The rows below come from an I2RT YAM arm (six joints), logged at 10 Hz.
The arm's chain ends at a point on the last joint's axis. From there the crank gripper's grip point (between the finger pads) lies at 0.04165 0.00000 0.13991 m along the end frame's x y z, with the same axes.
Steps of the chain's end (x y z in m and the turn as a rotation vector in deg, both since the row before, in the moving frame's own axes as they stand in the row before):
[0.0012 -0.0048 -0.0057 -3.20 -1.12 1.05]
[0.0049 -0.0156 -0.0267 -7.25 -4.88 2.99]
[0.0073 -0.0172 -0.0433 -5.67 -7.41 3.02]
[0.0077 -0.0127 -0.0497 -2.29 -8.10 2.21]
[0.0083 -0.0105 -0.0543 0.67 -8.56 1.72]
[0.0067 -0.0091 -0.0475 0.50 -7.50 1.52]
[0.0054 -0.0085 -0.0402 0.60 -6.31 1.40]
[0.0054 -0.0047 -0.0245 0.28 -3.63 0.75]
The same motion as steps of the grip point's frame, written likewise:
[-0.0016 0.0038 -0.0052 -3.20 -1.12 1.05]
[-0.0076 0.0041 -0.0249 -7.25 -4.88 2.99]
[-0.0115 -0.0014 -0.0399 -5.67 -7.41 3.02]
[-0.0126 -0.0058 -0.0454 -2.29 -8.10 2.21]
[-0.0130 -0.0112 -0.0497 0.67 -8.56 1.72]
[-0.0119 -0.0095 -0.0433 0.50 -7.50 1.52]
[-0.0102 -0.0092 -0.0365 0.60 -6.31 1.40]
[-0.0035 -0.0049 -0.0221 0.28 -3.63 0.75]

